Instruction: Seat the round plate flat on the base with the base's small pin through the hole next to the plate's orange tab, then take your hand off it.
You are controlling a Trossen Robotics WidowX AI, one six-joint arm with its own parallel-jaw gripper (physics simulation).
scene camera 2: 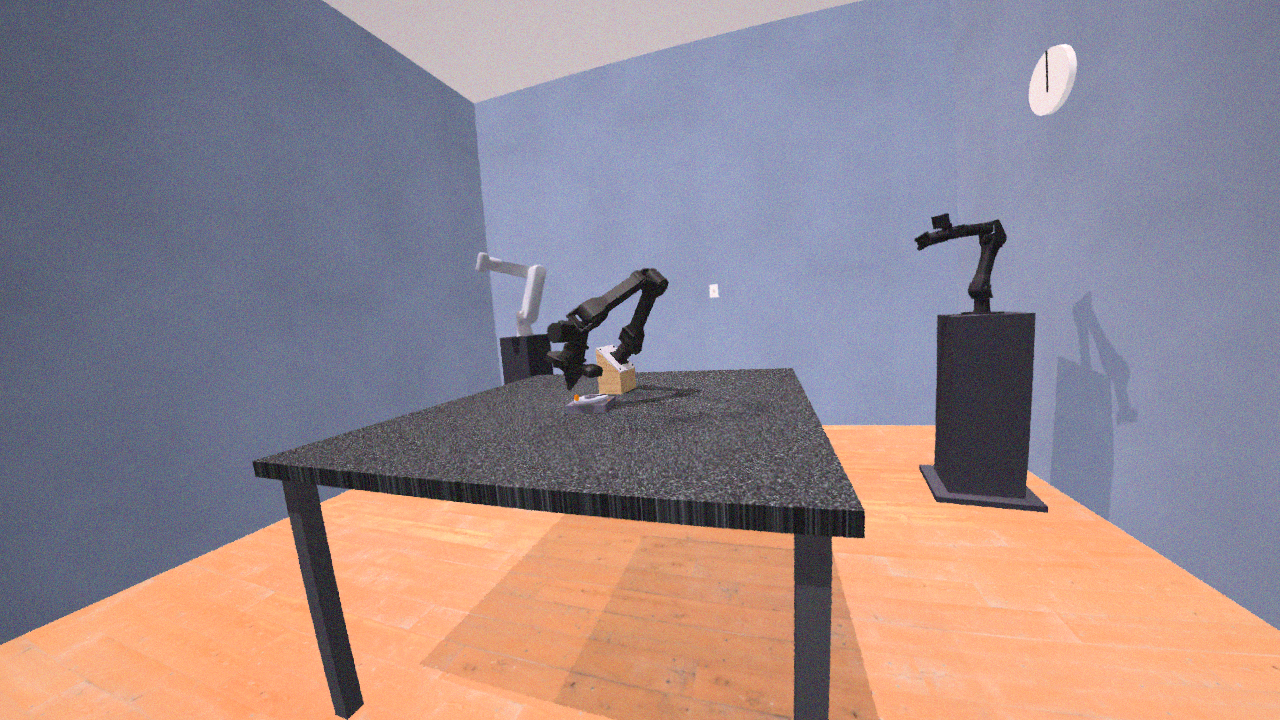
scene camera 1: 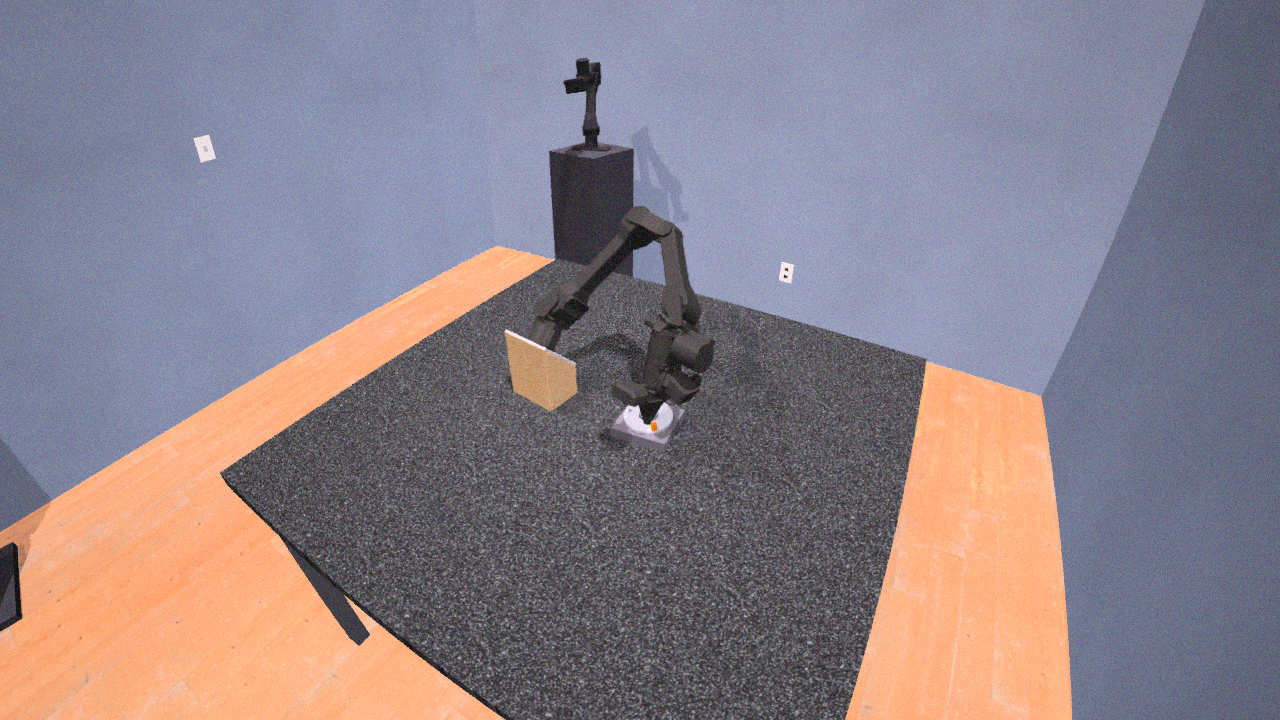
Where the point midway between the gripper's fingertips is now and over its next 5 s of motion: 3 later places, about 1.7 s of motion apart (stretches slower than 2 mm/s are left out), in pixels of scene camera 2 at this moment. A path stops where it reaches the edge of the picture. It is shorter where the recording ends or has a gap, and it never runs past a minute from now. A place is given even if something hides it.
My gripper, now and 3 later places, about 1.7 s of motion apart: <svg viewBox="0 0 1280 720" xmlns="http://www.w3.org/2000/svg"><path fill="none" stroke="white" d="M569 389L570 399L573 400L575 387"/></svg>
